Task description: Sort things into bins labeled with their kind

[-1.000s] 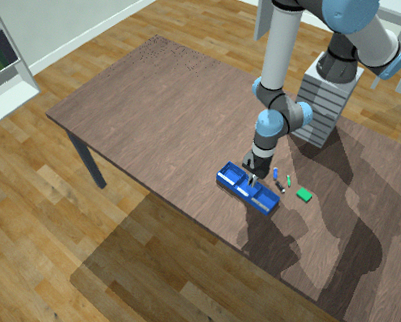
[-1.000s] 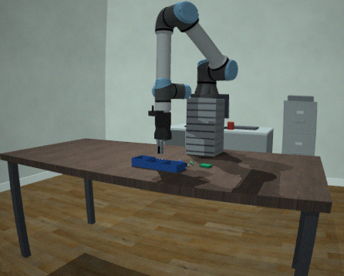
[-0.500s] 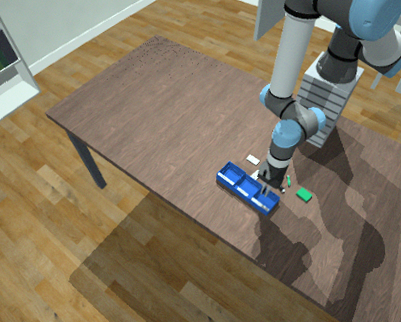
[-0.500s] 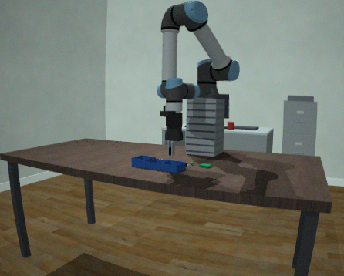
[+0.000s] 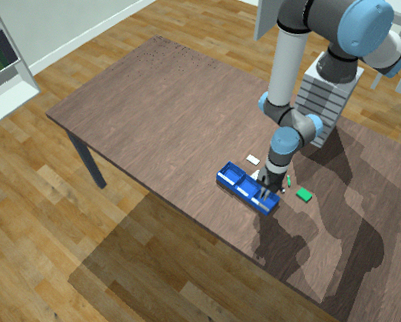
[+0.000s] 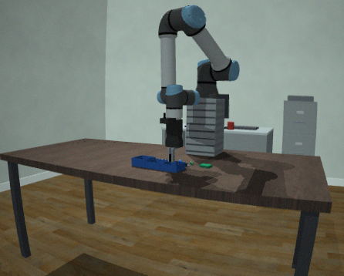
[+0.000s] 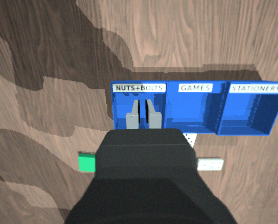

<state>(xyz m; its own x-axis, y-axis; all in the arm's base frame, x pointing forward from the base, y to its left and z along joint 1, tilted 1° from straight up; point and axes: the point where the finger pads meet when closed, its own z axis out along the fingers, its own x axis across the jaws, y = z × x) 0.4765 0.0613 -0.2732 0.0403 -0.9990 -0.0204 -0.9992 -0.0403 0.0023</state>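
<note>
Right now my hand is 14 cm past the green block, 11 cm to the right of it and 5 cm above it. Round my hand: blue cylinder 14 cm behind, 4 cm to the right, 5 cm below; blue three-part bin 1 cm behind, 8 cm to the right, 4 cm below; black cylinder 10 cm behind, 1 cm to the left, 5 cm below.
</note>
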